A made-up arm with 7 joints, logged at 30 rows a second.
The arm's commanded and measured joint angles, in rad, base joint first. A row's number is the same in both.
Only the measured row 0 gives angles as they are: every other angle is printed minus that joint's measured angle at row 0.
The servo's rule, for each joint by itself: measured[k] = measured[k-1] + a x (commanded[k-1-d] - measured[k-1]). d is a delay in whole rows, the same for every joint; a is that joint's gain. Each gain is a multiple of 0.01, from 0.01 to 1. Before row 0 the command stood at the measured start. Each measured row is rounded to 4 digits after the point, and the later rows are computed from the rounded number. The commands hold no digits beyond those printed.
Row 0, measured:
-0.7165 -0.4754 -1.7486 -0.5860 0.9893 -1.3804 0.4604
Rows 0 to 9, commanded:
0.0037 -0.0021 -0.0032 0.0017 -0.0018 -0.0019 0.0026
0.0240 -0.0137 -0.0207 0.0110 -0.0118 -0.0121 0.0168
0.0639 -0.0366 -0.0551 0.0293 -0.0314 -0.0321 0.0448
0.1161 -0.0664 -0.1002 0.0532 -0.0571 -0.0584 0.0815
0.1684 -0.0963 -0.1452 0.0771 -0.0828 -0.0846 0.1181
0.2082 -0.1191 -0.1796 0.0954 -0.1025 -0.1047 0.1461
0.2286 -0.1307 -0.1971 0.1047 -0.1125 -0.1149 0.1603
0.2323 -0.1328 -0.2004 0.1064 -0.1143 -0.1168 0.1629
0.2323 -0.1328 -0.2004 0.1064 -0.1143 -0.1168 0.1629
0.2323 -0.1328 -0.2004 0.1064 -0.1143 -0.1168 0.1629
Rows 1 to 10, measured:
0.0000 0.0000 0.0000 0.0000 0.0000 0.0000 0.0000
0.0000 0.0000 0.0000 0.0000 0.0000 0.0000 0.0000
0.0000 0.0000 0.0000 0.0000 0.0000 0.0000 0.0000
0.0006 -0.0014 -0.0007 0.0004 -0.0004 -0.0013 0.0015
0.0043 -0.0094 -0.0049 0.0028 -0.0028 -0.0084 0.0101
0.0138 -0.0271 -0.0154 0.0089 -0.0088 -0.0240 0.0295
0.0302 -0.0526 -0.0332 0.0191 -0.0189 -0.0467 0.0586
0.0523 -0.0810 -0.0567 0.0324 -0.0323 -0.0717 0.0919
0.0772 -0.1058 -0.0825 0.0469 -0.0470 -0.0935 0.1223
0.1014 -0.1220 -0.1066 0.0602 -0.0608 -0.1076 0.1436
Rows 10 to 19, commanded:
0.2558 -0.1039 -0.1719 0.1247 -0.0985 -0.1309 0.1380
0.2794 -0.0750 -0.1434 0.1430 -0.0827 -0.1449 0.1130
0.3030 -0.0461 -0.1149 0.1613 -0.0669 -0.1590 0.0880
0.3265 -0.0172 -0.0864 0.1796 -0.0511 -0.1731 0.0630
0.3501 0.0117 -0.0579 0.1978 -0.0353 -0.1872 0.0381
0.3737 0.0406 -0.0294 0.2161 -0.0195 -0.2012 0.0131
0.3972 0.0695 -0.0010 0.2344 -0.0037 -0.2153 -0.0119
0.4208 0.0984 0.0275 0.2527 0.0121 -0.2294 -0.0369
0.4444 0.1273 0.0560 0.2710 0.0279 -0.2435 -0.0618
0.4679 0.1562 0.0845 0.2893 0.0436 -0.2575 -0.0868
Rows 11 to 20, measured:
0.1223 -0.1290 -0.1263 0.0708 -0.0720 -0.1137 0.1544
0.1399 -0.1315 -0.1419 0.0790 -0.0809 -0.1157 0.1592
0.1547 -0.1323 -0.1542 0.0853 -0.0879 -0.1164 0.1613
0.1709 -0.1138 -0.1579 0.0944 -0.0901 -0.1260 0.1483
0.1883 -0.0886 -0.1549 0.1056 -0.0885 -0.1385 0.1285
0.2067 -0.0610 -0.1465 0.1184 -0.0840 -0.1520 0.1058
0.2259 -0.0325 -0.1339 0.1325 -0.0771 -0.1659 0.0818
0.2458 -0.0038 -0.1179 0.1475 -0.0683 -0.1800 0.0573
0.2663 0.0251 -0.0993 0.1633 -0.0581 -0.1940 0.0325
0.2872 0.0540 -0.0787 0.1797 -0.0467 -0.2081 0.0076

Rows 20 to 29, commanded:
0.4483 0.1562 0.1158 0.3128 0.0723 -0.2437 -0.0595
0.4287 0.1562 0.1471 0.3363 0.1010 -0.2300 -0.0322
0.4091 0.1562 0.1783 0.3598 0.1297 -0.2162 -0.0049
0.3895 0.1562 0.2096 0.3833 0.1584 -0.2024 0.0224
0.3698 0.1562 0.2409 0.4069 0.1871 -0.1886 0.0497
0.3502 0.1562 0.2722 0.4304 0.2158 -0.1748 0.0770
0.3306 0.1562 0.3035 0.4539 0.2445 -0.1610 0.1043
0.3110 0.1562 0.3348 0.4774 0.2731 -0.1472 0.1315
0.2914 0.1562 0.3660 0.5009 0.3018 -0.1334 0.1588
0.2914 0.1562 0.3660 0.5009 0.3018 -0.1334 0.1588
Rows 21 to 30, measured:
0.3086 0.0829 -0.0564 0.1965 -0.0344 -0.2222 -0.0173
0.3303 0.1118 -0.0328 0.2136 -0.0213 -0.2363 -0.0422
0.3523 0.1407 -0.0082 0.2310 -0.0077 -0.2503 -0.0672
0.3677 0.1508 0.0178 0.2498 0.0091 -0.2459 -0.0629
0.3775 0.1543 0.0450 0.2697 0.0284 -0.2354 -0.0457
0.3826 0.1555 0.0730 0.2904 0.0497 -0.2227 -0.0229
0.3837 0.1560 0.1017 0.3118 0.0725 -0.2093 0.0025
0.3815 0.1561 0.1309 0.3337 0.0966 -0.1956 0.0289
0.3765 0.1562 0.1606 0.3559 0.1216 -0.1819 0.0558
0.3692 0.1562 0.1906 0.3784 0.1474 -0.1681 0.0830

